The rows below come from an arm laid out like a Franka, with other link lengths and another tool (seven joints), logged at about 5 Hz.
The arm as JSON. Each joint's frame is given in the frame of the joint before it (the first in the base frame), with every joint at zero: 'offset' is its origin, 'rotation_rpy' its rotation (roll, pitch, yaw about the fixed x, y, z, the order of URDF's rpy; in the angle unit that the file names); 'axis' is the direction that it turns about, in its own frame. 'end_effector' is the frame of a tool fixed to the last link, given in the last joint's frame.
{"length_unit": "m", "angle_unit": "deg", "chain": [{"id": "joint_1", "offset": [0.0, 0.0, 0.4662], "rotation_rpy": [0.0, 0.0, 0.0], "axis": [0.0, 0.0, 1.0]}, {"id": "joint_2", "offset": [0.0, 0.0, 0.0], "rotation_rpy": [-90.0, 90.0, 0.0], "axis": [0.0, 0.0, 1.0]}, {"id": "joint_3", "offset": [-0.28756, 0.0, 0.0], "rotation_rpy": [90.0, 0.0, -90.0], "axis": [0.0, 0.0, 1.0]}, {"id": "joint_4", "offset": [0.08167, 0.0, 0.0], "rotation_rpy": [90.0, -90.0, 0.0], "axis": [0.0, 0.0, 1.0]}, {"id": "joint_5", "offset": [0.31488, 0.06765, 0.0], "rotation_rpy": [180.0, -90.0, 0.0], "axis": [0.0, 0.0, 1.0]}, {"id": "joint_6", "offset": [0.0, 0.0, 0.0], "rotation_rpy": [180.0, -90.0, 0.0], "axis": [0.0, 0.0, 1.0]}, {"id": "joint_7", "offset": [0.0, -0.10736, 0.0], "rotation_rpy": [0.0, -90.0, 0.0], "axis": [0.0, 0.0, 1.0]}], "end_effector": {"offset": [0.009, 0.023, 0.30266], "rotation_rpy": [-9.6, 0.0, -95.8]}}
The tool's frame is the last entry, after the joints.
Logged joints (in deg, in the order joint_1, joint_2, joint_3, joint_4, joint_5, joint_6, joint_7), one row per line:
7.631 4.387 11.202 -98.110 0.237 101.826 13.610
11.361 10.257 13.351 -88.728 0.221 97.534 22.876
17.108 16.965 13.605 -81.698 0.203 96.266 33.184
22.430 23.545 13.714 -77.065 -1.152 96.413 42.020
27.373 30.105 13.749 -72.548 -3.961 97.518 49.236
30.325 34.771 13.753 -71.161 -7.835 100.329 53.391
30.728 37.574 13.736 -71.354 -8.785 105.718 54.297
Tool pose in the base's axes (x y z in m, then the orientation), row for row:
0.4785 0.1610 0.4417 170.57 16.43 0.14
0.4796 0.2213 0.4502 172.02 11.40 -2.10
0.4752 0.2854 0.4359 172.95 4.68 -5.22
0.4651 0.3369 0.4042 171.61 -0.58 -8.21
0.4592 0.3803 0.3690 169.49 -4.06 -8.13
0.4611 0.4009 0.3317 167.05 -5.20 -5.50
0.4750 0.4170 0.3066 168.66 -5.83 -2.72
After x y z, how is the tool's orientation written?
As a rotation vector, in degrees.
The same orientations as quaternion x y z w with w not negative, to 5 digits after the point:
0.99256 0.09561 0.00081 0.07533
0.99555 0.06598 -0.01215 0.06619
0.99736 0.02699 -0.03010 0.06025
0.99630 -0.00337 -0.04766 0.07143
0.99456 -0.02382 -0.04771 0.08947
0.99277 -0.03090 -0.03269 0.11128
0.99449 -0.03438 -0.01604 0.09773

